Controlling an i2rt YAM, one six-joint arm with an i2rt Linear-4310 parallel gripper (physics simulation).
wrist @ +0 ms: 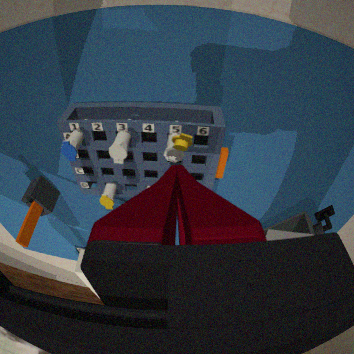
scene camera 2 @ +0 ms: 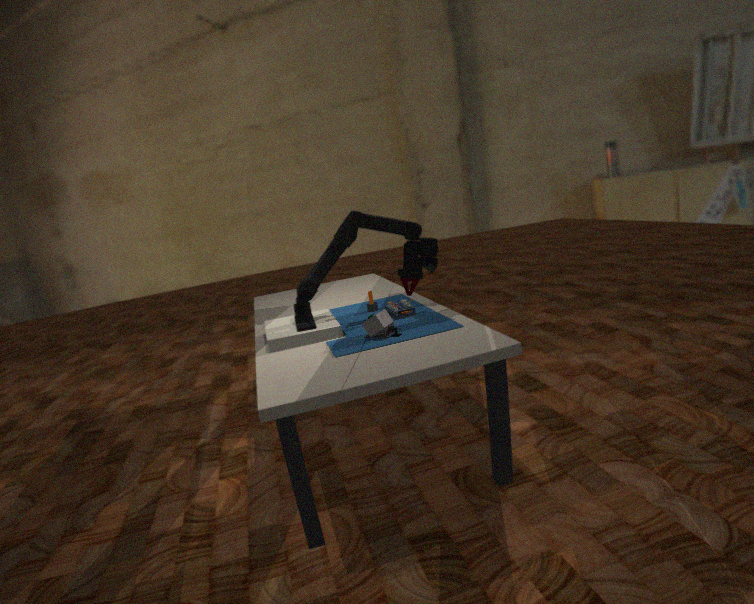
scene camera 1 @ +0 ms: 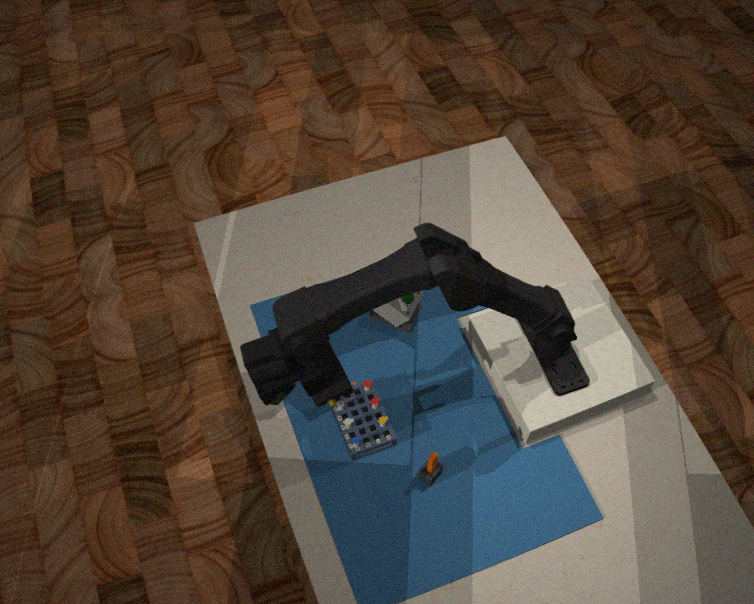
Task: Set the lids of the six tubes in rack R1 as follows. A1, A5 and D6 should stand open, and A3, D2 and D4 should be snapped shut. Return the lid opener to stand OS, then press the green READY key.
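Frame: origin at the arm's base, x ahead, y left, z up, level; metres.
Seen in the pictures: gripper, between the fingertips: [wrist: 176, 174] [scene camera 2: 409, 295] [scene camera 1: 335, 396]; arm's base, origin of its link: [scene camera 2: 304, 322] [scene camera 1: 550, 347].
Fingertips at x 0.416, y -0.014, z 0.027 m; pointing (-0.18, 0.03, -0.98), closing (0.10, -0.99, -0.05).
Offsets run from my fingertips to a thing's top centre. "*": to the spot under its first point. Level surfaces: height alone.
Rack R1 @[dx -0.033, dy +0.026, dz -0.016 m] [scene camera 1: 375, 450] [wrist: 145, 106] holds the tubes. In the wrist view A1's lid @[dx -0.012, dy +0.079, dz -0.024 m] [wrist: 70, 150] is blue and A3's lid @[dx -0.010, dy +0.041, dz -0.024 m] [wrist: 119, 153] white; both look shut. A5's yellow lid @[dx +0.006, dy -0.001, dz -0.016 m] [wrist: 182, 142] stands off to the side of its tube mouth, open. D2's lid @[dx -0.069, dy +0.057, dz -0.024 m] [wrist: 106, 201] [scene camera 1: 382, 420] is yellow. D4's red lid @[dx -0.067, dy +0.018, dz -0.022 m] [scene camera 1: 375, 401] and D6's red lid @[dx -0.064, dy -0.020, dz -0.024 m] [scene camera 1: 367, 383] are hidden in the wrist view; their states are too small to tell. My gripper [wrist: 176, 174] [scene camera 2: 409, 293] is shut and empty, its tips above the rack near A5. The orange lid opener @[dx -0.122, dy +0.164, dz +0.012 m] [scene camera 1: 433, 463] [scene camera 2: 370, 297] [wrist: 29, 225] stands upright in its dark stand. The green READY key [scene camera 1: 407, 298] shows partly.
The grey key housing @[* dx -0.162, dy -0.144, dz -0.024 m] [scene camera 1: 396, 314] [scene camera 2: 378, 324] stands on the blue mat @[dz -0.073 m] [scene camera 1: 522, 497], partly under the arm in scene camera 1. The arm's base sits on a white slab [scene camera 1: 604, 377]. An orange piece @[* dx -0.032, dy -0.040, dz -0.049 m] [wrist: 222, 163] is at the rack's column 6 end.
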